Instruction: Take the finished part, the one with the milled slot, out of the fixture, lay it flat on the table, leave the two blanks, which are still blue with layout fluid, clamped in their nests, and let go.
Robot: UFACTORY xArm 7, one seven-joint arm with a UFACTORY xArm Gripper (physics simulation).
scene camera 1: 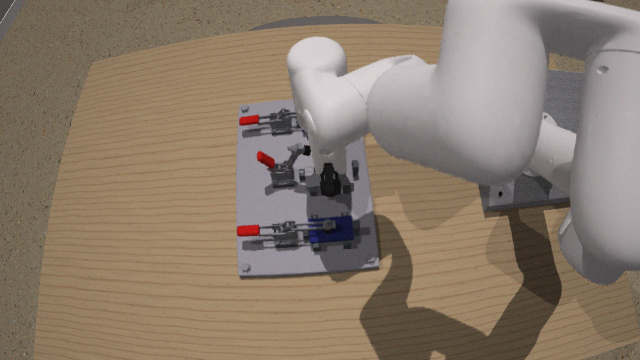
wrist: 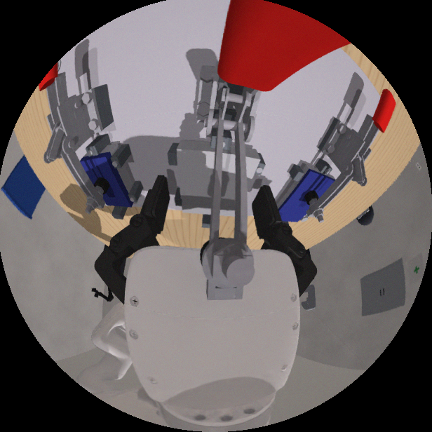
Labels:
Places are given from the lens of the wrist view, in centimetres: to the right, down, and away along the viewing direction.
blue blank (wrist: 100, 165): -10, -4, 8
finished part (wrist: 195, 159): -1, -4, 9
blue blank (wrist: 292, 207): 10, -1, 14
clamp arm (wrist: 227, 263): 0, 1, 3
The marked spots on the finished part and the clamp arm are 8 cm apart.

